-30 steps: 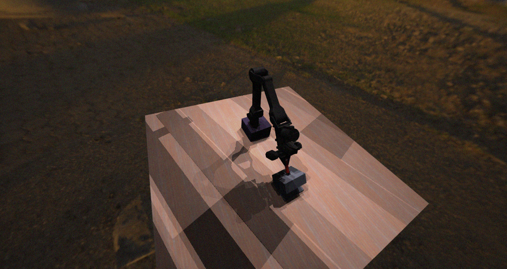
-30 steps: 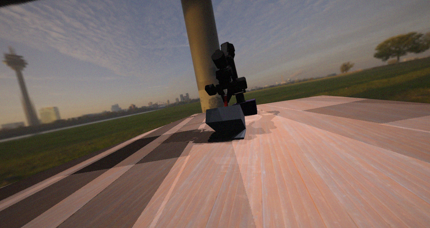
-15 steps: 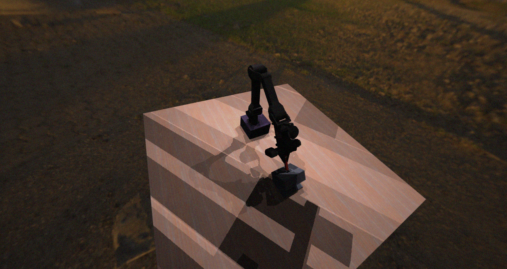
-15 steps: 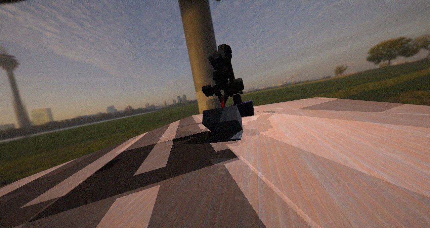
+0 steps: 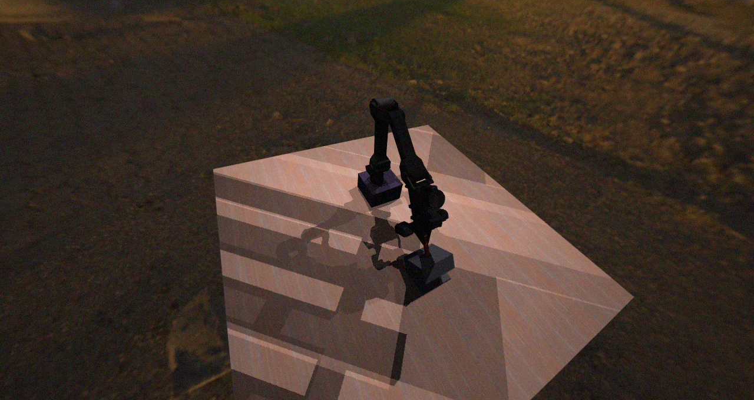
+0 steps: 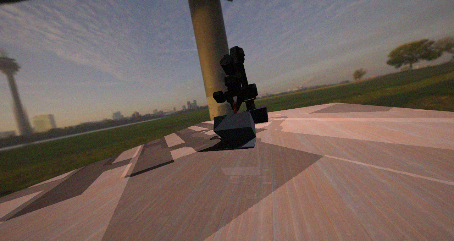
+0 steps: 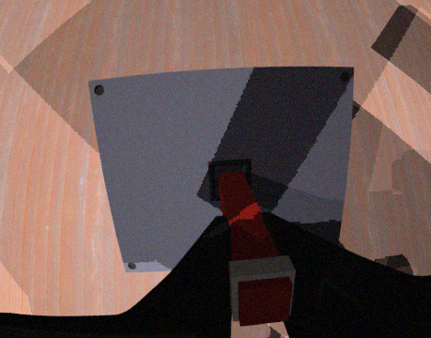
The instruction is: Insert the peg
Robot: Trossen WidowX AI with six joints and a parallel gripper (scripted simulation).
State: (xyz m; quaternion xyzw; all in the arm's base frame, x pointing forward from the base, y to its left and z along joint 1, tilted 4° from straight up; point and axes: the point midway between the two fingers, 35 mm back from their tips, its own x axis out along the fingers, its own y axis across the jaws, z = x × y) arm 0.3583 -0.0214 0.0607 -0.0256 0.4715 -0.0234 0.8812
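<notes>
Now: the sloped grey panel block 40 mm ahead of my gripper tip and 60 mm below it. From my gripper tip the other things lie so: peg (10 mm behind, 10 mm above).
</notes>
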